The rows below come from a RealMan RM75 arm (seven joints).
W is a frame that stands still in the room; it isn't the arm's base.
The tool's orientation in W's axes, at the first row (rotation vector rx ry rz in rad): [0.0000 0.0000 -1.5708]
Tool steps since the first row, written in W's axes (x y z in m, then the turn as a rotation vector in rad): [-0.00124 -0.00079 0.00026 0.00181 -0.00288 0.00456]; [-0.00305 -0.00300 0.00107 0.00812 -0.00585 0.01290]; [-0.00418 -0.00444 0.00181 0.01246 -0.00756 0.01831]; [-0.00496 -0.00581 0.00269 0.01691 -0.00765 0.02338]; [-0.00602 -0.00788 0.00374 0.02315 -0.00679 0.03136]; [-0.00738 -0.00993 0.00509 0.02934 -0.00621 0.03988]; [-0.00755 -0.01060 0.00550 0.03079 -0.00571 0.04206]
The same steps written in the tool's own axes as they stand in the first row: [0.00079 -0.00124 0.00026 0.00288 0.00181 0.00456]; [0.00300 -0.00305 0.00107 0.00585 0.00812 0.01290]; [0.00444 -0.00418 0.00181 0.00756 0.01246 0.01831]; [0.00581 -0.00496 0.00269 0.00765 0.01691 0.02338]; [0.00788 -0.00602 0.00374 0.00679 0.02315 0.03136]; [0.00993 -0.00738 0.00509 0.00621 0.02934 0.03988]; [0.01060 -0.00755 0.00550 0.00571 0.03079 0.04206]
